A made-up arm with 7 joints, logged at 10 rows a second.
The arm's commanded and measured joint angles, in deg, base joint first. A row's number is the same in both.
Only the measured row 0 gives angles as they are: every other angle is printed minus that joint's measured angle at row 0.
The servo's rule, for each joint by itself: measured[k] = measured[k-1] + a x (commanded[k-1-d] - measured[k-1]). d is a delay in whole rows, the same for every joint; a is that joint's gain. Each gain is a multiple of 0.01, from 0.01 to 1. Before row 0 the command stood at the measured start. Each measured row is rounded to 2 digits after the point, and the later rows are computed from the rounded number. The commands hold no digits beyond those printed.
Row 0, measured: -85.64, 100.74, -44.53, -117.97, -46.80, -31.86, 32.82
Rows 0 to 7, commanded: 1.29, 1.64, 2.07, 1.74, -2.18, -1.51, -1.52; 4.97, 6.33, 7.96, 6.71, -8.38, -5.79, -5.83; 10.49, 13.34, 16.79, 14.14, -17.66, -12.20, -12.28; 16.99, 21.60, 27.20, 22.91, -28.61, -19.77, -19.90; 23.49, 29.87, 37.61, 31.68, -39.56, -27.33, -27.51; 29.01, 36.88, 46.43, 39.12, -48.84, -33.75, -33.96; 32.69, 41.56, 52.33, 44.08, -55.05, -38.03, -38.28; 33.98, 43.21, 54.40, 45.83, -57.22, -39.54, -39.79
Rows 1 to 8, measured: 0.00, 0.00, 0.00, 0.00, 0.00, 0.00, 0.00; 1.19, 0.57, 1.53, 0.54, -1.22, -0.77, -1.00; 4.67, 2.59, 6.29, 2.45, -5.23, -3.33, -4.19; 10.02, 6.35, 14.06, 6.07, -12.19, -7.85, -9.53; 16.43, 11.69, 23.78, 11.29, -21.39, -13.93, -16.37; 22.93, 18.05, 34.01, 17.61, -31.57, -20.76, -23.72; 28.52, 24.64, 43.20, 24.28, -41.24, -27.38, -30.48; 32.36, 30.56, 49.96, 30.42, -48.97, -32.81, -35.63
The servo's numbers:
d 1
a 0.92 0.35 0.74 0.31 0.56 0.51 0.66

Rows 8 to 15, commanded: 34.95, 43.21, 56.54, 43.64, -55.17, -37.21, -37.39; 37.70, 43.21, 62.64, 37.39, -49.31, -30.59, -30.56; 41.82, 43.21, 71.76, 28.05, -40.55, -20.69, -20.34; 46.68, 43.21, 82.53, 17.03, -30.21, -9.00, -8.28; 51.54, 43.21, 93.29, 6.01, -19.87, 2.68, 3.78; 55.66, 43.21, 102.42, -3.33, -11.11, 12.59, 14.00; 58.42, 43.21, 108.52, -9.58, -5.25, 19.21, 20.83; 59.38, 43.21, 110.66, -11.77, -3.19, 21.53, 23.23
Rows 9 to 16, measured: 33.85, 34.99, 53.25, 35.20, -53.59, -36.24, -38.38; 34.86, 37.87, 55.68, 37.82, -54.47, -36.73, -37.73; 37.47, 39.74, 60.83, 37.69, -51.58, -33.60, -33.00; 41.47, 40.95, 68.92, 34.70, -45.40, -27.02, -24.64; 46.26, 41.74, 78.99, 29.22, -36.89, -17.83, -13.84; 51.12, 42.25, 89.57, 22.02, -27.36, -7.37, -2.21; 55.30, 42.59, 99.08, 14.16, -18.26, 2.81, 8.49; 58.17, 42.81, 106.07, 6.80, -10.97, 11.17, 16.63
